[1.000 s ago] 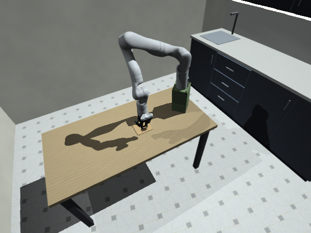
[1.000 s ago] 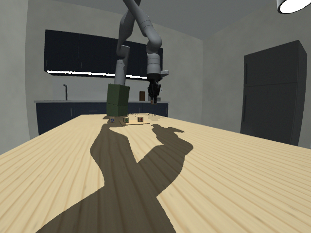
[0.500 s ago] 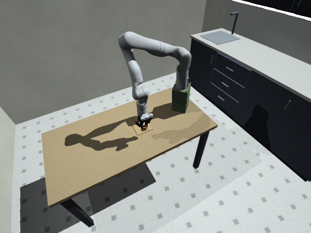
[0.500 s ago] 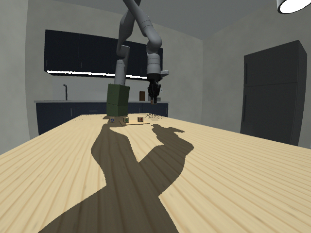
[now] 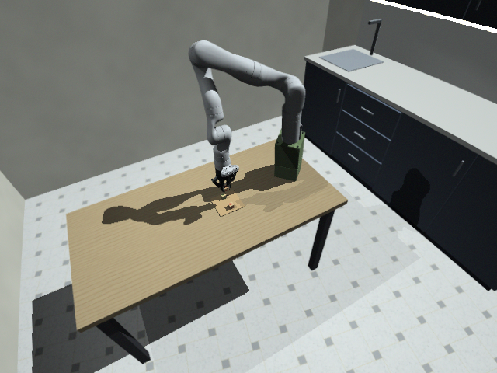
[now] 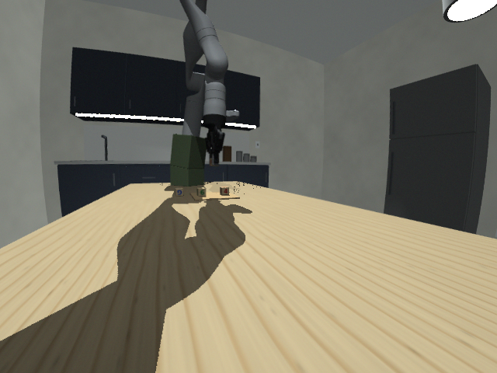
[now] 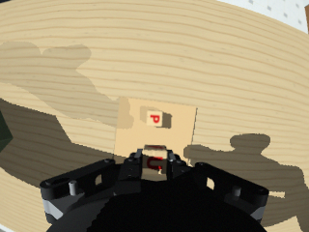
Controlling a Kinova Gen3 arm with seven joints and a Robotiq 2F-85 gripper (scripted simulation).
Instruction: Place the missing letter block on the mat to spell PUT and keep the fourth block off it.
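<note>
Now: the mat 120 mm below my hand.
</note>
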